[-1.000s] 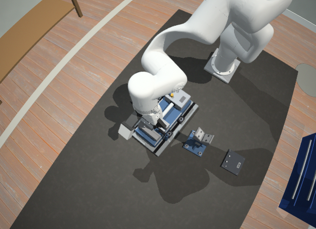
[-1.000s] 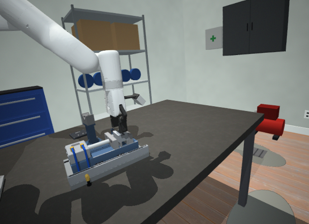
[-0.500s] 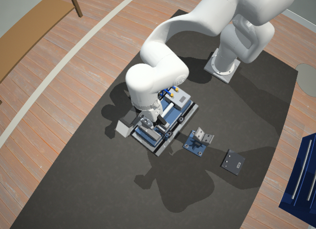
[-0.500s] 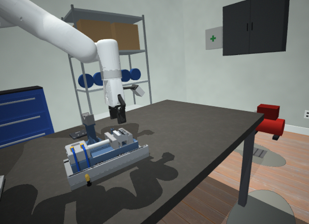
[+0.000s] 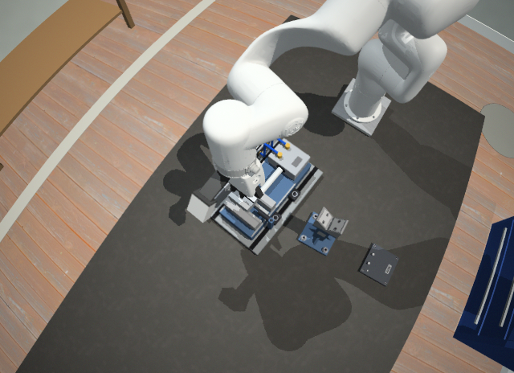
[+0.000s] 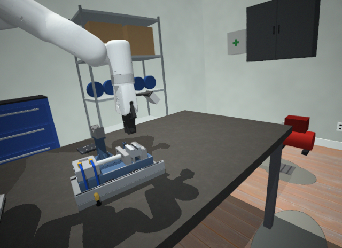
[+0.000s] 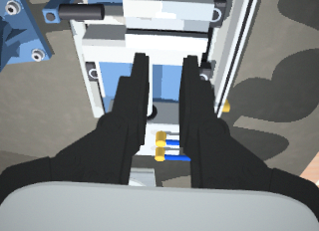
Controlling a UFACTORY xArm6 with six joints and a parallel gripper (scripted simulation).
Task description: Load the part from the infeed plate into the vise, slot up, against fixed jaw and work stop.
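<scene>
Right now my hand is 8 cm above the part. From my hand the other things lie so: moving jaw: 10 cm below, 3 cm to the left, 3 cm behind; fixed jaw: 10 cm below, 3 cm ahead, 1 cm to the left; work stop: 9 cm below, 7 cm to the left, 1 cm ahead.
</scene>
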